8 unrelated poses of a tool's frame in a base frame.
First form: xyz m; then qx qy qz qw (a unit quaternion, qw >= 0).
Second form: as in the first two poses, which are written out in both.
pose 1, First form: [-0.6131 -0.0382 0.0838 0.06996 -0.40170 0.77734 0.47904]
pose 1, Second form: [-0.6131 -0.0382 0.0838 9.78 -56.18 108.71]
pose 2, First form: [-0.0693 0.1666 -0.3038 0.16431 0.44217 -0.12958 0.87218]
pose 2, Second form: [-0.0693 0.1666 -0.3038 19.67 52.94 -15.52]
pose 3, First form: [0.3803 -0.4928 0.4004 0.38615 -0.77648 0.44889 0.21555]
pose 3, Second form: [0.3803 -0.4928 0.4004 61.34 -123.33 71.30]
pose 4, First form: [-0.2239 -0.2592 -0.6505 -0.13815 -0.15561 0.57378 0.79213]
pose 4, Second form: [-0.2239 -0.2592 -0.6505 -17.03 -19.18 70.72]
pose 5, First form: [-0.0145 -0.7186 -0.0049 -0.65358 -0.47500 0.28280 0.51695]
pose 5, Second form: [-0.0145 -0.7186 -0.0049 -89.90 -65.34 38.90]
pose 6, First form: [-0.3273 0.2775 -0.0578 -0.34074 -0.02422 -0.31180 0.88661]
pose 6, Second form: [-0.3273 0.2775 -0.0578 -40.59 -2.89 -37.14]
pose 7, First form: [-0.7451 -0.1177 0.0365 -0.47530 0.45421 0.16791 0.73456]
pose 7, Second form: [-0.7451 -0.1177 0.0365 -59.86 57.21 21.15]
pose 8, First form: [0.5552 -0.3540 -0.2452 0.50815 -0.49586 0.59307 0.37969]
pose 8, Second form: [0.5552 -0.3540 -0.2452 74.36 -72.56 86.78]
